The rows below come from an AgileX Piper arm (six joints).
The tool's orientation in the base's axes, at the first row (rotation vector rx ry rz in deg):
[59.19 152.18 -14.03]
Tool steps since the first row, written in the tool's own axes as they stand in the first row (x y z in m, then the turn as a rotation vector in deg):
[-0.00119 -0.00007 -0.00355 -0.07 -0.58 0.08]
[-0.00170 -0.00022 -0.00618 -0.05 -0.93 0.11]
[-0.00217 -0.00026 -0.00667 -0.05 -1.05 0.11]
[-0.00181 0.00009 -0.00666 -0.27 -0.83 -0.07]
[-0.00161 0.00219 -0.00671 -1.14 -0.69 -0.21]
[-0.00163 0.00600 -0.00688 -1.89 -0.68 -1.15]
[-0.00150 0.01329 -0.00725 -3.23 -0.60 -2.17]
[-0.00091 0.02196 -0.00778 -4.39 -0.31 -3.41]
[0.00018 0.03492 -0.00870 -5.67 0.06 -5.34]
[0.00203 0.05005 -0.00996 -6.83 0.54 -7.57]
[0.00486 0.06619 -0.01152 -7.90 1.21 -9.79]
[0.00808 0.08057 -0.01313 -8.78 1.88 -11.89]
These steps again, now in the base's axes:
[0.00009 0.00010 0.00374 -0.33 -0.49 -0.02]
[-0.00017 0.00034 0.00640 -0.58 -0.74 -0.04]
[0.00004 0.00014 0.00702 -0.66 -0.83 -0.03]
[0.00002 0.00062 0.00687 -0.39 -0.76 0.20]
[0.00130 0.00230 0.00674 0.29 -1.17 0.60]
[0.00388 0.00511 0.00670 0.64 -1.40 1.73]
[0.00868 0.01061 0.00660 1.44 -1.93 3.12]
[0.01407 0.01744 0.00643 2.21 -2.14 4.64]
[0.02195 0.02783 0.00623 2.99 -2.18 6.86]
[0.03071 0.04037 0.00600 3.69 -2.00 9.31]
[0.03940 0.05434 0.00567 4.46 -1.62 11.71]
[0.04661 0.06729 0.00537 5.13 -1.15 13.94]

